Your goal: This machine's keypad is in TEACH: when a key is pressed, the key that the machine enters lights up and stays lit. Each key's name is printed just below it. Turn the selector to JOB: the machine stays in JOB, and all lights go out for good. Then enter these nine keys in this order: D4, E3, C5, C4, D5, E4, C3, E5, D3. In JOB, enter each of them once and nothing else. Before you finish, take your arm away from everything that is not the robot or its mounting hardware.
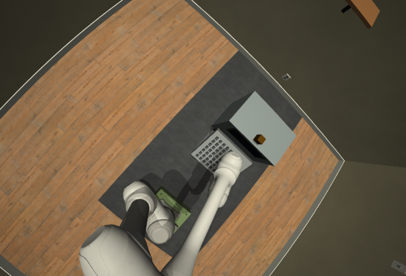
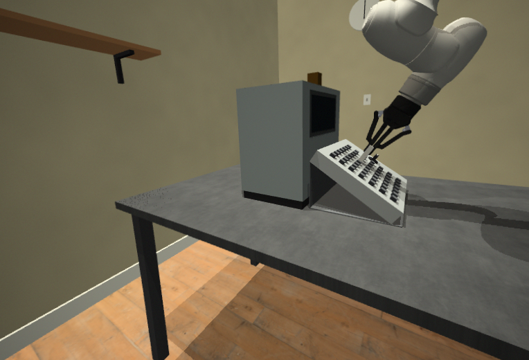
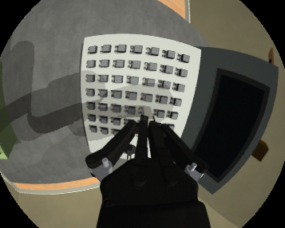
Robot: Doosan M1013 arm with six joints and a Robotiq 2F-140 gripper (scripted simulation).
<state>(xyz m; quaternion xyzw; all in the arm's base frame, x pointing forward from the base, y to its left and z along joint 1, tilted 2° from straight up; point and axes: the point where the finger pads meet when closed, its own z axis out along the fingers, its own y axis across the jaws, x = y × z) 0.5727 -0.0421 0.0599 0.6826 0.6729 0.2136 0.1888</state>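
Right now my hand is 4 cm past the key E4, 3 cm to the right of it and 6 cm above it. Also, from my hand: keypad 2 cm ahead, 1 cm to the right, 8 cm below; black selector knob 1 cm behind, 13 cm to the right, 4 cm below.
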